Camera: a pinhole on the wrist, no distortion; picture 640 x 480 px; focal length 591.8 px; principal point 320.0 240.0 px. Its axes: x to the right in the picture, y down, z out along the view. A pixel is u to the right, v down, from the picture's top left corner.
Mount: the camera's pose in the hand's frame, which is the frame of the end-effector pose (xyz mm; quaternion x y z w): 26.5 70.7 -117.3 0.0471 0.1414 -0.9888 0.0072
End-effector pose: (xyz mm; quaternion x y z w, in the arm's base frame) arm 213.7 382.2 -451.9 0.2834 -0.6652 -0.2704 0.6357
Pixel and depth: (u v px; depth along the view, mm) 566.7 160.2 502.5
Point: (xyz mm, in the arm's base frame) -140.4 543.9 -631.2
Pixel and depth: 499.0 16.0 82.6
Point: 243.3 440.8 -399.3
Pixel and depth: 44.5 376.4 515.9
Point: -152.0 91.9 -450.2
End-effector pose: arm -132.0 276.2 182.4 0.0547 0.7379 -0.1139 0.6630
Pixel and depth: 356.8 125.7 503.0
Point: 253.7 208.9 196.1
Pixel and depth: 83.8 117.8 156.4
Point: -81.5 315.8 99.6
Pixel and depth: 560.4 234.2 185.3
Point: -68.5 287.8 240.2
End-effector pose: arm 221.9 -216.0 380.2 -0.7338 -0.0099 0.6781 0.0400
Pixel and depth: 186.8 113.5 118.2
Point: 217.6 -274.5 334.1
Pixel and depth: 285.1 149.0 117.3
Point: 221.0 -269.4 354.1
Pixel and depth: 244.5 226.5 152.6
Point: 192.0 -243.6 343.8
